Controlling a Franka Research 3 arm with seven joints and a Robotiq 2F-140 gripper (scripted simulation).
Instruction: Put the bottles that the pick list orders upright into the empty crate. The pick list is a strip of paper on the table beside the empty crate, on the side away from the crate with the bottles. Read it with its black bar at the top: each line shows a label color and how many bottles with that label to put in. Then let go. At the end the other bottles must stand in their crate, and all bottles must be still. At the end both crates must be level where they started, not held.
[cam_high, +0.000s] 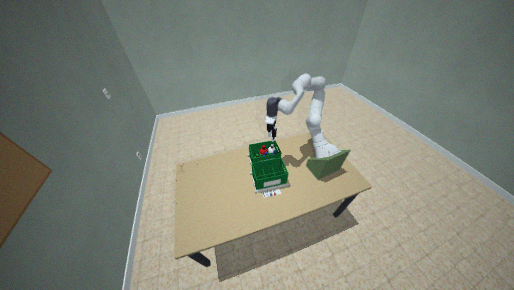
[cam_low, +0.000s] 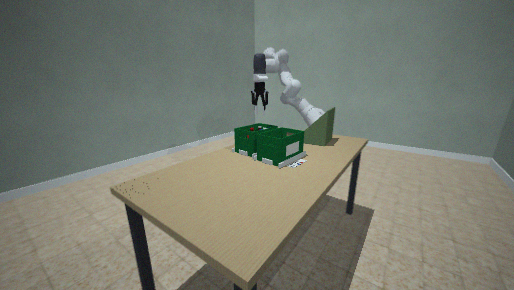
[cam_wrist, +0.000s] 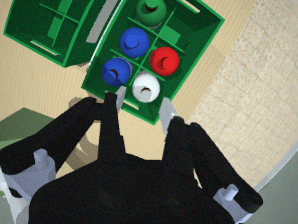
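My gripper is now 2 cm past the white-capped bottle, 2 cm to the left of it and 20 cm above it. Round my hand: blue-capped bottle 2 cm behind, 7 cm to the left, 20 cm below; red-labelled bottle 6 cm ahead, 2 cm to the right, 20 cm below; green-capped bottle 15 cm ahead, 7 cm to the left, 20 cm below.
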